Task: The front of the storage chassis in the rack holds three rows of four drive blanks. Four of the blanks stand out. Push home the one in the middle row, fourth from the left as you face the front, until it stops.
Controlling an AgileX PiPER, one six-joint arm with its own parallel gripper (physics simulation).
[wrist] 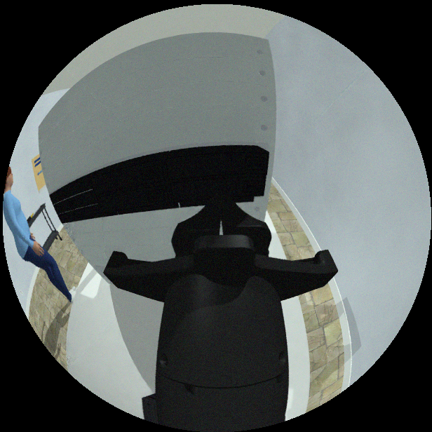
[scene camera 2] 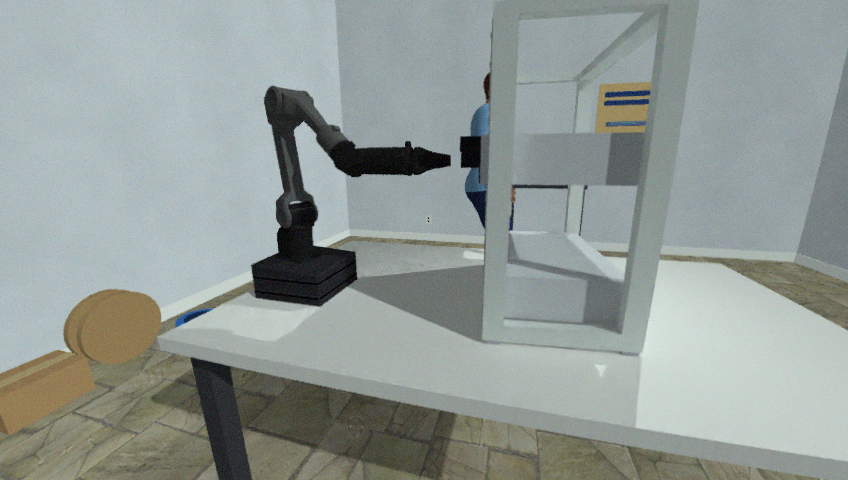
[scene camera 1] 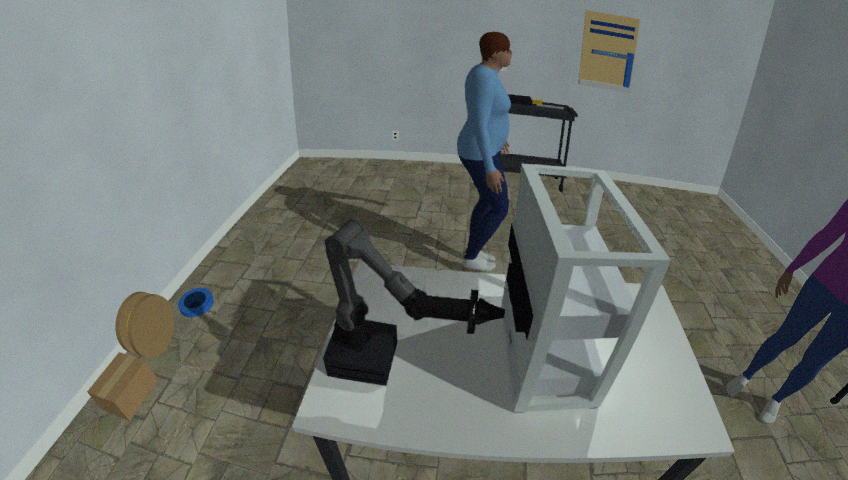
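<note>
The black front of the storage chassis (scene camera 1: 519,291) (wrist: 150,180) is set in the pale grey rack (scene camera 1: 538,356) (scene camera 2: 497,255) (wrist: 165,100). Black drive blanks (scene camera 2: 470,151) stand out from it in the second scene view. At its right end in the wrist view, the protruding black blanks (wrist: 252,170) merge, so I cannot tell their rows apart. My gripper (scene camera 1: 503,312) (scene camera 2: 449,160) (wrist: 220,201) is shut and empty. In the second scene view its tips are a small gap in front of the blanks, level with their lower half. In the wrist view they overlap the front's lower edge, left of its right end.
The arm's black base (scene camera 1: 360,356) (scene camera 2: 303,276) stands on the white table (scene camera 1: 452,416) (scene camera 2: 386,368), in front of the rack. A person in light blue (scene camera 1: 484,118) (wrist: 20,220) stands behind the table. Another person in purple (scene camera 1: 830,267) stands at the right.
</note>
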